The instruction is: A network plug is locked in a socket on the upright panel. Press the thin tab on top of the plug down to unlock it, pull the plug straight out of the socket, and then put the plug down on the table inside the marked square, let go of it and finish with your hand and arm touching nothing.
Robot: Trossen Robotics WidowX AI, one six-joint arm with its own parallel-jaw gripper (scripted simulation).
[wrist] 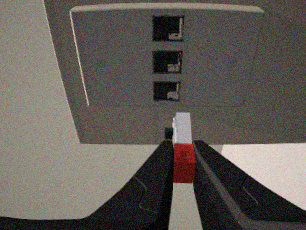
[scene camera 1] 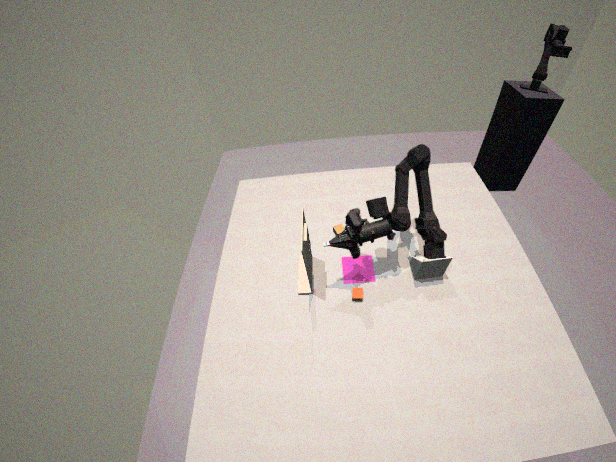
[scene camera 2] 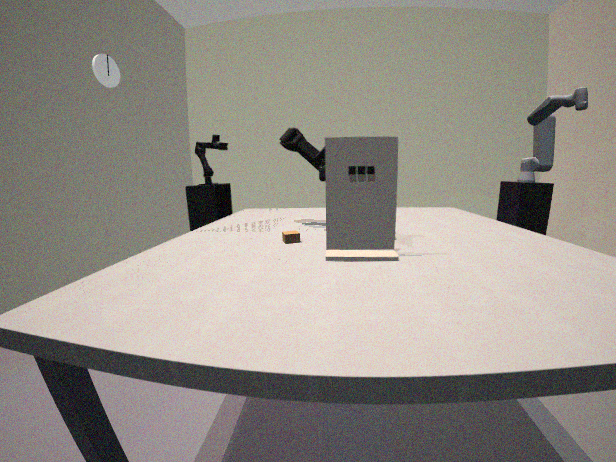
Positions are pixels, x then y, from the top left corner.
Scene:
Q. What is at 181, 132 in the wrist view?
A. A network plug.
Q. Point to a magenta marked square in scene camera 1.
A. At 360, 270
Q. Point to a panel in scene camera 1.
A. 305, 281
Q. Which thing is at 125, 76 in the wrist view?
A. A panel.

